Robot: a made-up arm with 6 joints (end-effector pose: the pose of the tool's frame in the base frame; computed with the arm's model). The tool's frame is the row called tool.
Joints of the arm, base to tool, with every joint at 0 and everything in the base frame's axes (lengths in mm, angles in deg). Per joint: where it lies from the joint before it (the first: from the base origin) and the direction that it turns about. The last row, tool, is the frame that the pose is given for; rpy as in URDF.
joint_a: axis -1 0 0 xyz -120 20 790
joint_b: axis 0.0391 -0.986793 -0.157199 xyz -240 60 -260
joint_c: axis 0 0 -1 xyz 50 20 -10
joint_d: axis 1 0 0 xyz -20 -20 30
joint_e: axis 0 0 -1 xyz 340 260 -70
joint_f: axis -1 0 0 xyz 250 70 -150
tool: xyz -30 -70 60 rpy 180 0 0
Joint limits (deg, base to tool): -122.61..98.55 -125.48..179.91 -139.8..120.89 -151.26..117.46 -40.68..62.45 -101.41..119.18
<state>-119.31 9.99 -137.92 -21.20 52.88 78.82</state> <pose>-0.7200 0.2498 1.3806 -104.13 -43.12 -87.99</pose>
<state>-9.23 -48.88 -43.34 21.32 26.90 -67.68</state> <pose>-0.3747 0.6996 0.3282 -57.78 46.80 48.33</pose>
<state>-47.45 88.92 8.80 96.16 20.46 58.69</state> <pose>-0.6387 -0.2498 1.0211 -67.72 -20.78 -67.93</pose>
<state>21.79 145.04 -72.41 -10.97 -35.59 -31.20</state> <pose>-0.1323 0.5837 0.6397 54.40 8.52 70.70</pose>
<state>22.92 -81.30 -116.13 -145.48 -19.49 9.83</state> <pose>-0.5095 0.5364 0.1679 109.28 8.21 113.28</pose>
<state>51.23 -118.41 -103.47 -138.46 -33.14 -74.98</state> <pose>-0.6930 0.0779 -0.0451 -101.16 31.40 133.27</pose>
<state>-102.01 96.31 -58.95 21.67 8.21 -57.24</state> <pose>-0.1711 -0.0857 1.4025 -22.37 -26.75 -85.31</pose>
